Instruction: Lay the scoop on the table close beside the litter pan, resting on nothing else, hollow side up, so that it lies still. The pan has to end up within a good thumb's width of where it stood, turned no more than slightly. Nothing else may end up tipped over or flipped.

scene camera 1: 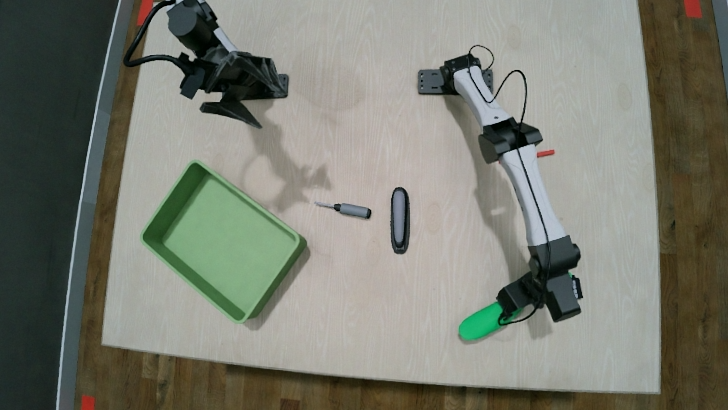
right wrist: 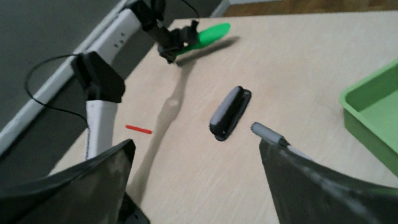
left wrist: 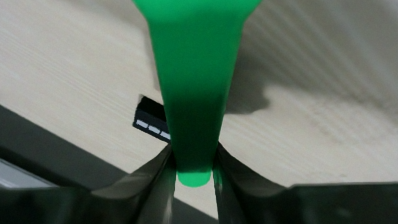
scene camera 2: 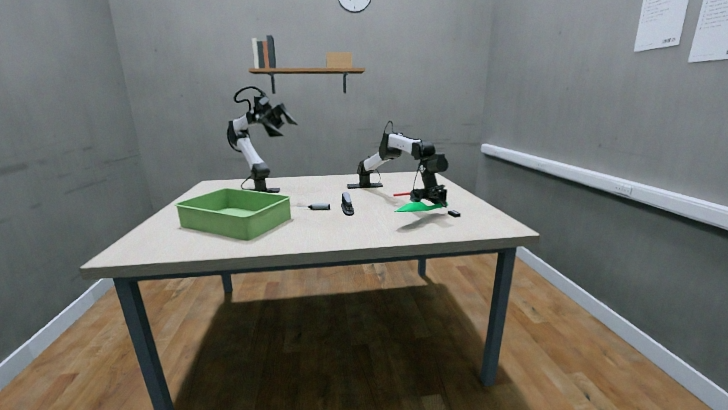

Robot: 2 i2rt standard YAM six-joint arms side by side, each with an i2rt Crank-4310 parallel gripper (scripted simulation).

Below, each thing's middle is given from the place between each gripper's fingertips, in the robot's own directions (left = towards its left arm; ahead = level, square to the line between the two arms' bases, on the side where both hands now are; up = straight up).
My left gripper is now 4 cm to the right of the small black block [left wrist: 149,117], 3 cm above it and 1 cm short of it. Also, from my left hand: green scoop [left wrist: 195,55] (13 cm to the right, 7 cm ahead, 3 cm above).
Right now my right hand [scene camera 1: 272,112] is 380 mm short of the green scoop, 490 mm to the right of it and 280 mm above it. From my right hand the other things lie so: small black block 320 mm ahead, 670 mm to the left, 330 mm below.
